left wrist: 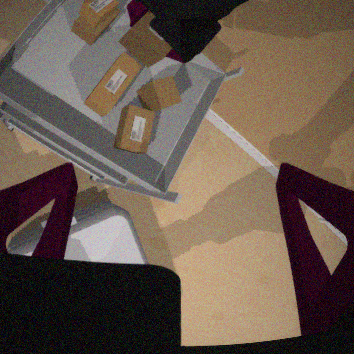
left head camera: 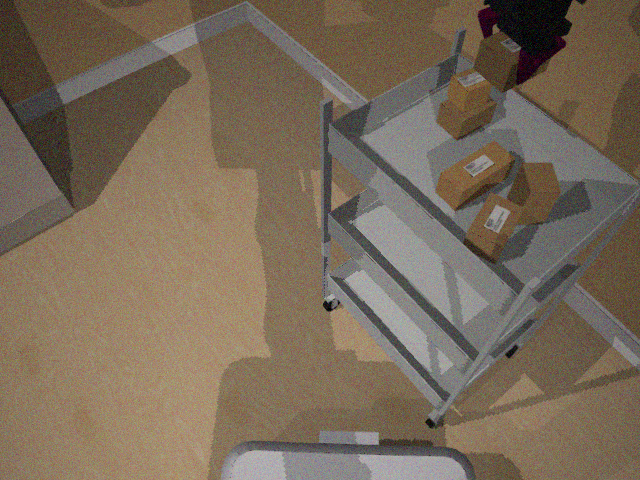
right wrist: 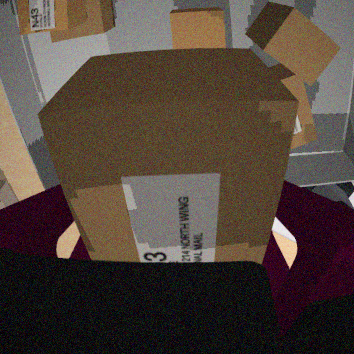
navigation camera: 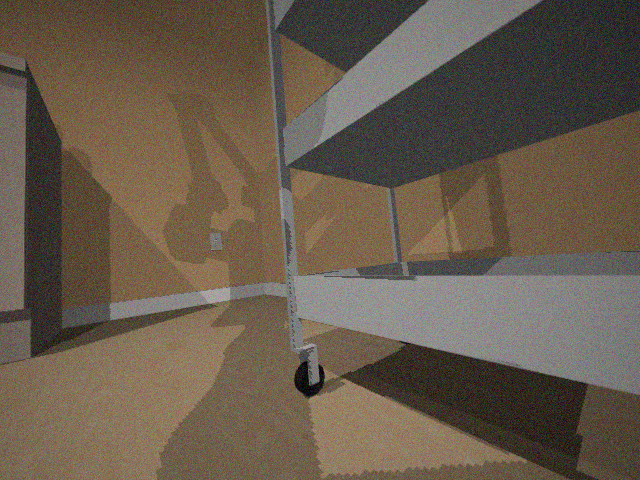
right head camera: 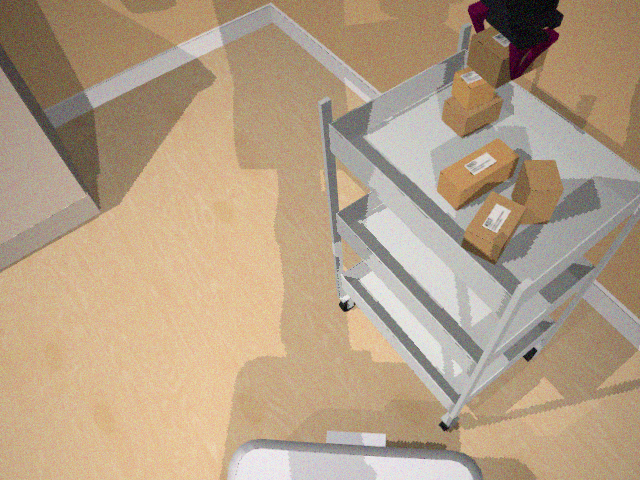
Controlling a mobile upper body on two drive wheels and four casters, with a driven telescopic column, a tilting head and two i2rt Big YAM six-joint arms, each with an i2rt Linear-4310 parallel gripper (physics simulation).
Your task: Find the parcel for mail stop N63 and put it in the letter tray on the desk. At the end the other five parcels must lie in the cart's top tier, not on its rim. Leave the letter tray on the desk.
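Places are measured from the left arm's base along level axes (x ahead, y right, z down), in metres.
Where they show: left gripper, fingertip midpoint: [left wrist: 176, 173]; right gripper, fingertip midpoint: [left wrist: 147, 37] [left head camera: 505, 69] [right wrist: 176, 173] [right head camera: 500, 64].
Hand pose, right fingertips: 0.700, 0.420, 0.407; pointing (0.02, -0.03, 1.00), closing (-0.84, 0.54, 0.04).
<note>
Each offset is from my right fingertips to the top centre of the thing, as dx, dy, dz. Level surfaces: height alone.
My right gripper [left head camera: 502, 55] [right head camera: 494, 54] [left wrist: 147, 37] [right wrist: 176, 173] is shut on a large brown parcel {+0.005, +0.008, -0.048} [left head camera: 495, 60] [right head camera: 485, 54] [left wrist: 145, 42] [right wrist: 170, 142], held above the cart's far rim. In the right wrist view its label shows "3" and "214 NORTH WING"; the start of its mail stop is hidden. On the top tier {dz +0.237} [left head camera: 400, 139] [right head camera: 405, 139] [left wrist: 45, 55], a small parcel {+0.144, +0.001, +0.137} [left head camera: 467, 90] [right wrist: 57, 15] labelled N43 sits on another parcel {+0.137, +0.005, +0.187} [left head camera: 461, 119]. A long parcel {-0.020, +0.002, +0.185} [left head camera: 474, 173], a tilted parcel {-0.073, +0.087, +0.147} [left head camera: 540, 191] and a labelled parcel {-0.129, +0.017, +0.187} [left head camera: 493, 227] lie nearer. My left gripper [left wrist: 176, 173] is open and empty. No letter tray shows.
The cart has raised rims, two lower tiers [left head camera: 413, 258] and a corner post [left head camera: 326, 170] [navigation camera: 284, 206]. A pale furniture block [left head camera: 25, 180] [right head camera: 36, 170] [navigation camera: 11, 196] stands at the left. My white base [left head camera: 341, 467] [right head camera: 356, 465] is at the bottom. Walls with skirting [left head camera: 155, 51] lie behind.
</note>
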